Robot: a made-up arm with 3 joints. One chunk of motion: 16 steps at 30 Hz.
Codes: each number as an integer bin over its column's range. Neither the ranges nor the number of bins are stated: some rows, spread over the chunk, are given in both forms.
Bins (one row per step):
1: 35 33 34
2: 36 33 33
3: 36 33 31
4: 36 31 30
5: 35 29 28
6: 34 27 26
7: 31 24 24
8: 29 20 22
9: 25 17 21
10: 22 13 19
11: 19 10 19
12: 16 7 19
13: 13 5 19
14: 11 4 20
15: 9 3 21
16: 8 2 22
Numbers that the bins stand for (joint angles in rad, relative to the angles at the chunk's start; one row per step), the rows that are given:
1: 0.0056 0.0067 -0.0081
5: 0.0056 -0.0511 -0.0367
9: -0.0246 -0.2244 -0.0700
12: -0.0517 -0.3689 -0.0795
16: -0.0759 -0.4411 -0.0652
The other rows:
2: 0.0086 0.0067 -0.0129
3: 0.0086 0.0067 -0.0224
4: 0.0086 -0.0222 -0.0271
6: 0.0025 -0.0800 -0.0462
7: -0.0065 -0.1233 -0.0557
8: -0.0125 -0.1811 -0.0652
10: -0.0337 -0.2822 -0.0795
11: -0.0427 -0.3256 -0.0795
13: -0.0608 -0.3978 -0.0795
14: -0.0668 -0.4122 -0.0748
15: -0.0729 -0.4267 -0.0700

